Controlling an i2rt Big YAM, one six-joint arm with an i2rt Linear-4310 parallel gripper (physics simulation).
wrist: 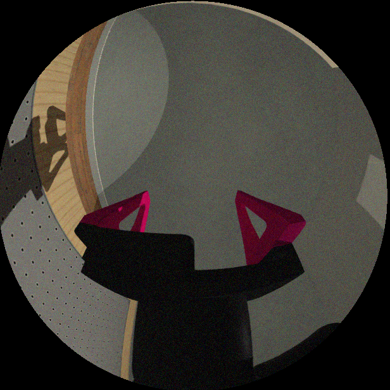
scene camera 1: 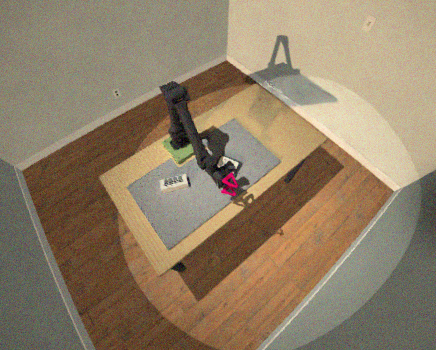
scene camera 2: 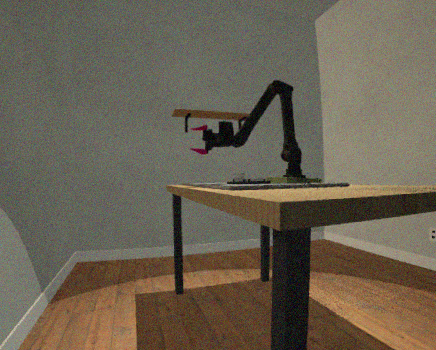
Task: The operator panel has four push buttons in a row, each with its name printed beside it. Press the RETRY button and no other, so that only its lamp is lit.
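Seen in the pictures: gripper, fingertip midpoint: (scene camera 1: 236, 191) (scene camera 2: 190, 139); arm's base at its link origin: (scene camera 1: 179, 143) (scene camera 2: 293, 177).
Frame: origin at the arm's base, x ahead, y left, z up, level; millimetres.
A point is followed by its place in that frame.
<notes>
A white box (scene camera 1: 174, 183) {x 269, y -185, z 27 mm} with several dark marks on its top lies on the grey mat, left of the arm in scene camera 1. A dark-edged item (scene camera 1: 230, 162) {x 425, y 117, z 210 mm} with a pale top lies on the mat, partly hidden by the arm. I cannot tell which one is the operator panel; no names, RETRY button or lit lamp can be made out. My gripper (scene camera 1: 234, 186) {x 577, y 45, z 196 mm} (scene camera 2: 192, 139) {x 577, y 45, z 196 mm} (wrist: 192, 195) is open, its magenta fingers wide apart with nothing between them. It points roughly level, high above the table. Neither item can be made out in the wrist view.
The arm stands on a green base plate (scene camera 1: 179, 152) {x 71, y -42, z 4 mm} at one long side of the wooden table (scene camera 1: 142, 245) {x 477, y -527, z -37 mm} (scene camera 2: 230, 205) {x 572, y 728, z -62 mm}. The grey perforated mat (scene camera 1: 170, 220) {x 443, y -320, z -25 mm} (wrist: 45, 260) covers the table's middle. A wooden shelf (scene camera 2: 210, 114) shows behind the gripper in scene camera 2.
</notes>
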